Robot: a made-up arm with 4 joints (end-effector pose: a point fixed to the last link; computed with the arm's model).
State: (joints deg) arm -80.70 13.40 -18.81 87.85
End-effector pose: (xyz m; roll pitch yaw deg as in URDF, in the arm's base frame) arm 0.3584 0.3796 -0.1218 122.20 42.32 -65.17
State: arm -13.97 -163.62 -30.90 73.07
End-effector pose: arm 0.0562 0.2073 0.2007 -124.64 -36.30 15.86
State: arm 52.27 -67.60 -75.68 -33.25
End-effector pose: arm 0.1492 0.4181 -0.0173 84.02 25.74 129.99
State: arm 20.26 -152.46 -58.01 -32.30
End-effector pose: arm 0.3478 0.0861 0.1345 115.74 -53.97 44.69
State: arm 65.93 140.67 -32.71 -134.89
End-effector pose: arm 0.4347 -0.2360 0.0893 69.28 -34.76 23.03
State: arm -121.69 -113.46 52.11 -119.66
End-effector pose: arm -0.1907 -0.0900 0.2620 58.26 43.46 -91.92
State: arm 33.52 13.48 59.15 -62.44
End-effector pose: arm -0.0371 0.3387 -0.2841 -99.53 -16.90 51.85
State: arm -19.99 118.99 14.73 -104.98
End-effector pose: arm 0.1572 -0.1055 -0.3573 154.29 -1.56 -33.19
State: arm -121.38 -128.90 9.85 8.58
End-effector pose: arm 0.1379 0.0892 0.1266 -151.42 33.75 -85.23
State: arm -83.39 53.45 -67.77 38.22
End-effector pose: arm 0.2535 0.1514 -0.0455 26.34 74.46 -83.36
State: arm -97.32 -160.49 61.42 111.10
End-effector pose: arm 0.0110 -0.1604 0.2874 -7.33 20.05 -21.02
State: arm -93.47 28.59 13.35 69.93
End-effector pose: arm 0.3612 0.2700 -0.1680 93.10 13.40 -96.18
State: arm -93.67 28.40 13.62 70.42
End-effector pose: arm 0.3639 0.2703 -0.1688 93.80 13.51 -96.51
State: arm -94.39 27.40 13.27 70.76
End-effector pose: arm 0.3708 0.2717 -0.1646 95.15 14.74 -96.88
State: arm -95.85 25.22 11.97 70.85
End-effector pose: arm 0.3832 0.2740 -0.1528 97.47 17.58 -97.16
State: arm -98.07 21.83 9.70 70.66
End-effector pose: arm 0.4004 0.2757 -0.1322 100.94 21.95 -97.08
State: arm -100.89 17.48 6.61 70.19
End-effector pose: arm 0.4197 0.2746 -0.1039 105.64 27.33 -96.20
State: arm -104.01 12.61 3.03 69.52
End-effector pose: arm 0.4374 0.2691 -0.0708 111.60 32.86 -94.12
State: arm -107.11 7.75 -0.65 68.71
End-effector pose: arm 0.4507 0.2596 -0.0374 118.49 37.65 -90.81
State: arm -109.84 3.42 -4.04 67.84
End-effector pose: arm 0.4584 0.2481 -0.0080 125.50 41.11 -86.72
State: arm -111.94 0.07 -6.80 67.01
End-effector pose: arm 0.4613 0.2375 0.0141 131.45 43.15 -82.80
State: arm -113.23 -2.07 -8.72 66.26
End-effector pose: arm 0.4611 0.2299 0.0279 135.35 44.06 -79.88
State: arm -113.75 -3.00 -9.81 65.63
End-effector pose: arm 0.4593 0.2262 0.0338 136.92 44.32 -78.26
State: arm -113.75 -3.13 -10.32 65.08
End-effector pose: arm 0.4568 0.2252 0.0348 136.88 44.26 -77.60
